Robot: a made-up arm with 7 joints. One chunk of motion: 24 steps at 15 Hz.
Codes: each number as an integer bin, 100 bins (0 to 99) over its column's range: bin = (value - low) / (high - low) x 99, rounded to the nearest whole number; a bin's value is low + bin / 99 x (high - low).
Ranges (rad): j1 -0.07..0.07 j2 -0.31..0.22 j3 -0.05..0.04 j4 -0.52..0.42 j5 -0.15..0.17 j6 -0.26..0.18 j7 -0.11..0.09
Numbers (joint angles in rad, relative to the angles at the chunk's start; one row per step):
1: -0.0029 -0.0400 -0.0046 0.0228 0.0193 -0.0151 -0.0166
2: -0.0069 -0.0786 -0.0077 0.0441 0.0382 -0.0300 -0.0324
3: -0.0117 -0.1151 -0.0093 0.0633 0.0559 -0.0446 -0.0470
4: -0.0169 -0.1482 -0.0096 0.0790 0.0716 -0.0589 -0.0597
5: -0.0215 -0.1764 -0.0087 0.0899 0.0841 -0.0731 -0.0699
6: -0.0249 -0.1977 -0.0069 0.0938 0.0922 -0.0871 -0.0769
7: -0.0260 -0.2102 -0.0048 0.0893 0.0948 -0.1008 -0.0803
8: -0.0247 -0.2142 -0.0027 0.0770 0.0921 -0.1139 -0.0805
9: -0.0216 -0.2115 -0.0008 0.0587 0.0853 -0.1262 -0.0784
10: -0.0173 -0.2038 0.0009 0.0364 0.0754 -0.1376 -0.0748
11: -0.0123 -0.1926 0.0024 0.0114 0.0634 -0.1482 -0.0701
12: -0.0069 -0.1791 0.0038 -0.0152 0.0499 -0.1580 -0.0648
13: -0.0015 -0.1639 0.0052 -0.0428 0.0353 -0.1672 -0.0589
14: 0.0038 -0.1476 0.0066 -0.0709 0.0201 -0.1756 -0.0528
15: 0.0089 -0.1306 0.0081 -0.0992 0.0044 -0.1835 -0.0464
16: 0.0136 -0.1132 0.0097 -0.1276 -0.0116 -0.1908 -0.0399
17: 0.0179 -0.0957 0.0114 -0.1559 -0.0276 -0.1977 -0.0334
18: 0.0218 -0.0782 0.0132 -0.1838 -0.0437 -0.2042 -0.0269
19: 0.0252 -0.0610 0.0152 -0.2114 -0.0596 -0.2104 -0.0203
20: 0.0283 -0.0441 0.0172 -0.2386 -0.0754 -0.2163 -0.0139
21: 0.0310 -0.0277 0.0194 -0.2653 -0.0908 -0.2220 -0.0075
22: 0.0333 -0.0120 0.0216 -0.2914 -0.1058 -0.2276 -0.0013
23: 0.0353 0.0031 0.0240 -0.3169 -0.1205 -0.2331 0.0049
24: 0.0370 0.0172 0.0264 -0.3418 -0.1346 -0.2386 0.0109
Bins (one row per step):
1: 47 50 50 57 52 55 46
2: 45 43 47 59 58 52 38
3: 41 36 45 61 64 48 31
4: 38 30 44 63 69 45 25
5: 34 25 45 64 72 42 20
6: 32 21 47 65 75 39 16
7: 31 19 50 64 76 36 15
8: 32 18 52 63 75 33 15
9: 34 18 54 61 73 30 16
10: 37 20 56 59 70 28 17
11: 41 22 58 56 66 25 20
12: 45 24 59 53 62 23 22
13: 48 27 61 50 57 21 25
14: 52 30 62 47 53 19 28
15: 56 34 64 44 48 17 31
16: 59 37 66 41 43 16 35
17: 62 40 68 38 38 14 38
18: 65 43 70 35 33 13 41
19: 67 47 72 33 28 11 44
20: 70 50 74 30 23 10 48
21: 71 53 76 27 18 9 51
22: 73 56 79 24 14 7 54
23: 74 58 81 21 9 6 57
24: 76 61 84 19 5 5 60

